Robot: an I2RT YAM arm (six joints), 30 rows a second.
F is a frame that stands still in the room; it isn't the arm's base.
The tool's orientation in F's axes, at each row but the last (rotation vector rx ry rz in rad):
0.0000, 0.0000, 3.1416
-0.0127, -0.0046, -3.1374
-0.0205, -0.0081, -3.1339
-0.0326, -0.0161, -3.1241
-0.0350, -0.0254, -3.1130
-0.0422, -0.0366, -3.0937
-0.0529, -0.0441, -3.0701
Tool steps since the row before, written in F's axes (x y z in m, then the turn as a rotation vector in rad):
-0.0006, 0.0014, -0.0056, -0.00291, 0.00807, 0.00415
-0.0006, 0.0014, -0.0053, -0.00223, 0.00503, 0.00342
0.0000, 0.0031, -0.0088, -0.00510, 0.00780, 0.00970
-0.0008, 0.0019, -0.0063, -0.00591, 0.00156, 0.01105
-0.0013, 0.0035, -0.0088, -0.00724, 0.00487, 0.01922
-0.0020, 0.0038, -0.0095, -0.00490, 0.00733, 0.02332
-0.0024, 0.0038, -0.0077, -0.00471, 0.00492, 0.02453
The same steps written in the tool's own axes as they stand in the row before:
0.0006, -0.0014, -0.0056, 0.00291, -0.00807, 0.00415
0.0006, -0.0014, -0.0053, 0.00224, -0.00503, 0.00342
-0.0001, -0.0031, -0.0088, 0.00517, -0.00779, 0.00967
0.0006, -0.0020, -0.0063, 0.00611, -0.00155, 0.01094
0.0010, -0.0037, -0.0088, 0.00753, -0.00477, 0.01913
0.0016, -0.0041, -0.0095, 0.00520, -0.00702, 0.02335
0.0019, -0.0042, -0.0077, 0.00522, -0.00457, 0.02450

